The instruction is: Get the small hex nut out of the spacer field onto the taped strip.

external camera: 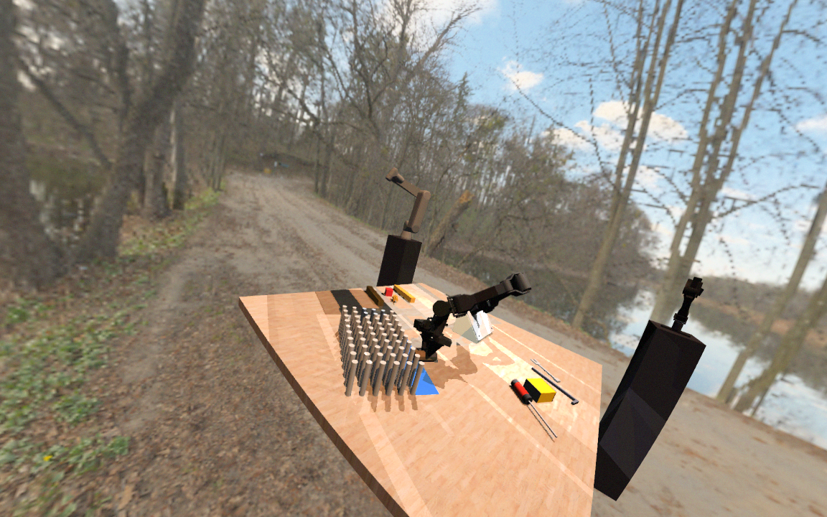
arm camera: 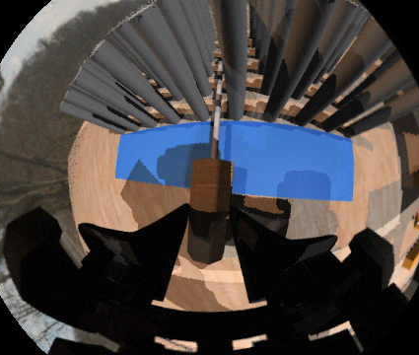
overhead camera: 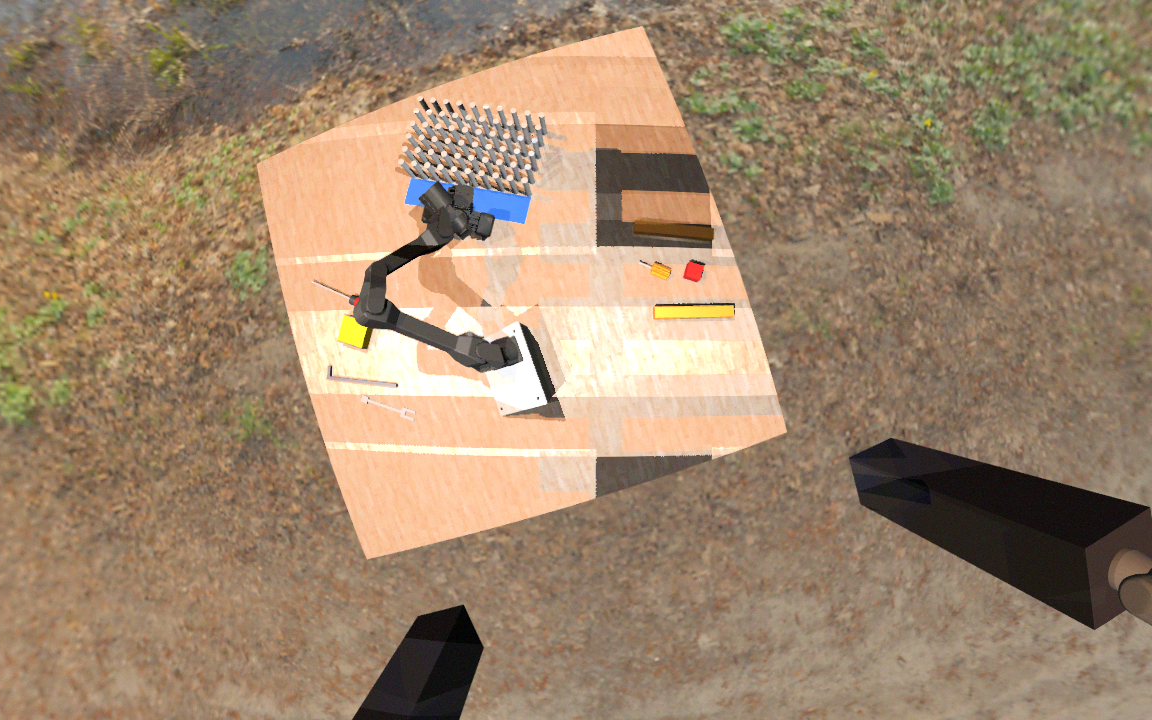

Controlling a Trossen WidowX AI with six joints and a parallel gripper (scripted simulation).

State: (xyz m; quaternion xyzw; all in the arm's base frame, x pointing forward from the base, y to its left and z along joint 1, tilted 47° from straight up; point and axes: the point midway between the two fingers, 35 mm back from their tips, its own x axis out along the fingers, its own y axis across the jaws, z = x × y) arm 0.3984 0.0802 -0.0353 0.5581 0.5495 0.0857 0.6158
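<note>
Right now the blue taped strip is 50 mm ahead of my gripper tip, 30 mm to the right of it and 20 mm below it. Round my gripper tip: long metal-rod tool (90 mm ahead, 60 mm to the right); then yellow block (390 mm to the left, 200 mm behind, 10 mm above); then orange tool (460 mm to the right, 330 mm behind).
</note>
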